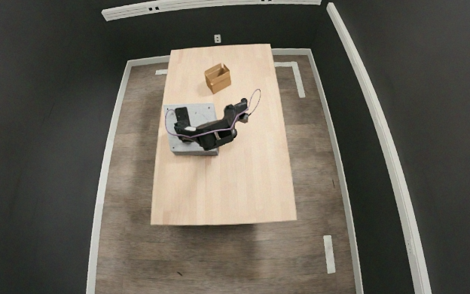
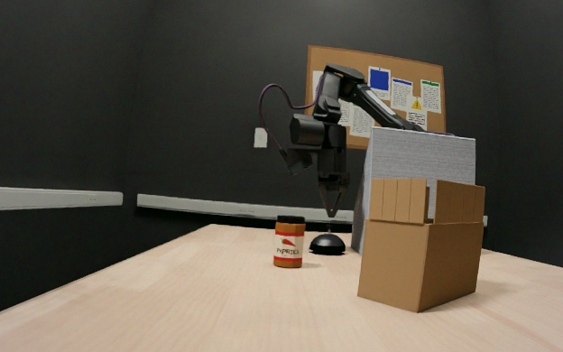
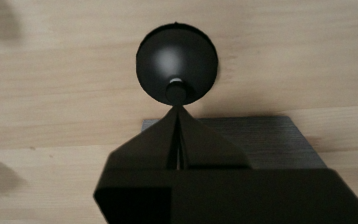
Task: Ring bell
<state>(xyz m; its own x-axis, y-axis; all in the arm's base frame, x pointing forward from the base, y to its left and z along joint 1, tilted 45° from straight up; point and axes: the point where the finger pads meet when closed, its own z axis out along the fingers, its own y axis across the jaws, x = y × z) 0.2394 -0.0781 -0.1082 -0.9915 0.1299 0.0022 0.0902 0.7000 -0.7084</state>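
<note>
Now: the round button 4 cm below my hand. Round my hand: paprika jar (10 cm ahead, 19 cm to the left, 5 cm below); bell (5 cm below).
</note>
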